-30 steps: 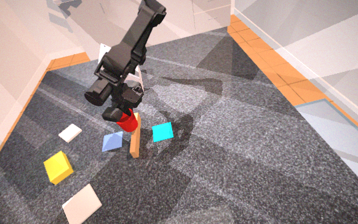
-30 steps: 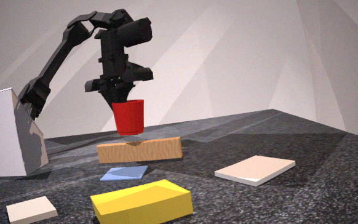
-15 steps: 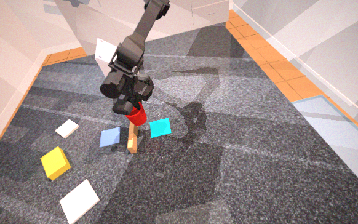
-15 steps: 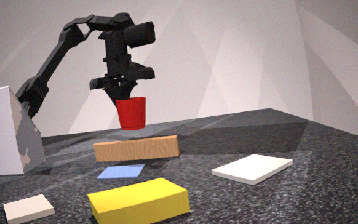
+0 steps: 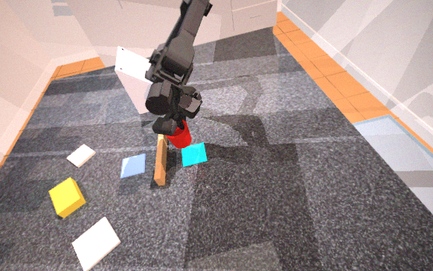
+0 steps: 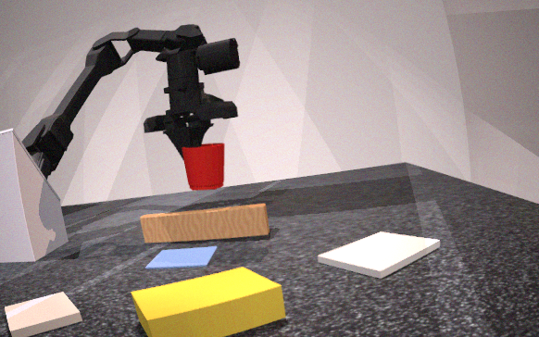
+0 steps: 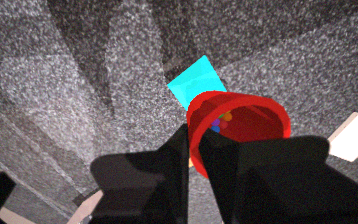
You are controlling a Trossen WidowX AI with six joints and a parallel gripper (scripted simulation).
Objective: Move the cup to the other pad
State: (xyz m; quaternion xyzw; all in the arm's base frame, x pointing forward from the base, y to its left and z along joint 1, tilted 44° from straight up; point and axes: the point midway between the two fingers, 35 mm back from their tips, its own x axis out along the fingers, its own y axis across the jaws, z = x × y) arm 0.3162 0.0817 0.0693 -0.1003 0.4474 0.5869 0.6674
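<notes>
My gripper tip is 11 cm above the cyan pad, 3 cm short of it and 1 cm to the right of it. Also, from my gripper tip: red cup (3 cm ahead, 2 cm to the right); wooden block (10 cm to the right, 9 cm below, 3 cm ahead); pale blue pad (21 cm to the right, 11 cm below, 2 cm ahead).
</notes>
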